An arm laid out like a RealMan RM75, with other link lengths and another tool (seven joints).
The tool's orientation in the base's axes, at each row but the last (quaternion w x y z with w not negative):
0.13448 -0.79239 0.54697 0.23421
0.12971 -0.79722 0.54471 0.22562
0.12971 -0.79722 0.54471 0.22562
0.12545 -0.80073 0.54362 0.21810
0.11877 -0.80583 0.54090 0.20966
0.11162 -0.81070 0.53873 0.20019
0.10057 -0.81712 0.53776 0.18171
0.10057 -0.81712 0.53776 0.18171
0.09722 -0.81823 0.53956 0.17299
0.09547 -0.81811 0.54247 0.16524
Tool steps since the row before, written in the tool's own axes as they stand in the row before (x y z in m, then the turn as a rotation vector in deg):
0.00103 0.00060 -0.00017 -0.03 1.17 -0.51
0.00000 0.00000 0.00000 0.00 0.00 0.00
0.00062 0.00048 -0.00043 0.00 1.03 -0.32
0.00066 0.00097 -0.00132 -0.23 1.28 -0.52
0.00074 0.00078 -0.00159 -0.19 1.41 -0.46
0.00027 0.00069 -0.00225 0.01 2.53 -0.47
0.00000 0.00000 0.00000 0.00 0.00 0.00
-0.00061 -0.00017 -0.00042 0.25 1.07 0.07
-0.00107 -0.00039 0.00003 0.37 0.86 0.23
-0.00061 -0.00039 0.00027 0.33 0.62 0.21
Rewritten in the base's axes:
-0.00022 -0.00113 -0.00036 -0.98 -0.64 0.50
0.00000 0.00000 0.00000 0.00 0.00 0.00
-0.00016 -0.00088 0.00008 -0.88 -0.53 0.32
-0.00041 -0.00148 0.00087 -1.15 -0.52 0.61
-0.00014 -0.00157 0.00109 -1.27 -0.58 0.55
-0.00008 -0.00139 0.00192 -2.22 -1.19 0.50
0.00000 0.00000 0.00000 0.00 0.00 0.00
0.00002 0.00043 0.00063 -0.90 -0.61 -0.13
-0.00003 0.00107 0.00038 -0.70 -0.58 -0.33
0.00010 0.00077 -0.00003 -0.49 -0.46 -0.30

